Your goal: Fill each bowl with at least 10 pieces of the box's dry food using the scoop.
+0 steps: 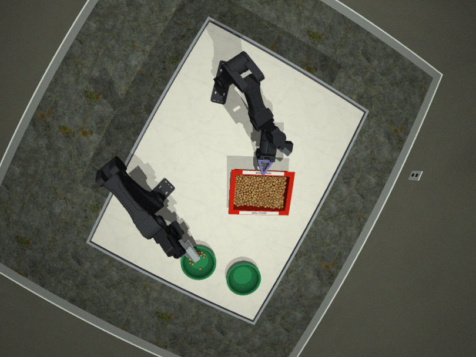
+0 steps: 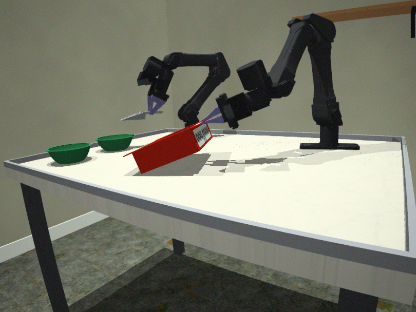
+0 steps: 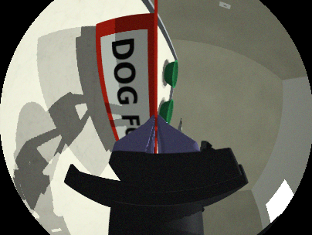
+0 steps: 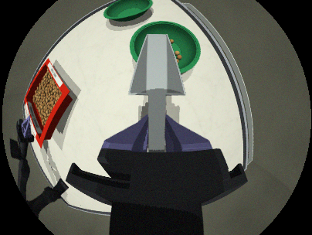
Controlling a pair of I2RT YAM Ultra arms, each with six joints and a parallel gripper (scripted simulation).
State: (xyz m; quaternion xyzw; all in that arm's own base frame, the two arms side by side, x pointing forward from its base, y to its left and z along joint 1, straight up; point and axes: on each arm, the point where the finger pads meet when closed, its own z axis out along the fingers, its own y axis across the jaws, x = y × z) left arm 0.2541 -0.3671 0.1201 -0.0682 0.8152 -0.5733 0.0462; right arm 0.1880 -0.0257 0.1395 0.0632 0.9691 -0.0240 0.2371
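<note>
The grey scoop lies 4 cm ahead of my right hand, 2 cm to the right of it and 1 cm below it. From my right hand the other things lie so: box: 22 cm ahead, 34 cm to the left, 7 cm below.
</note>
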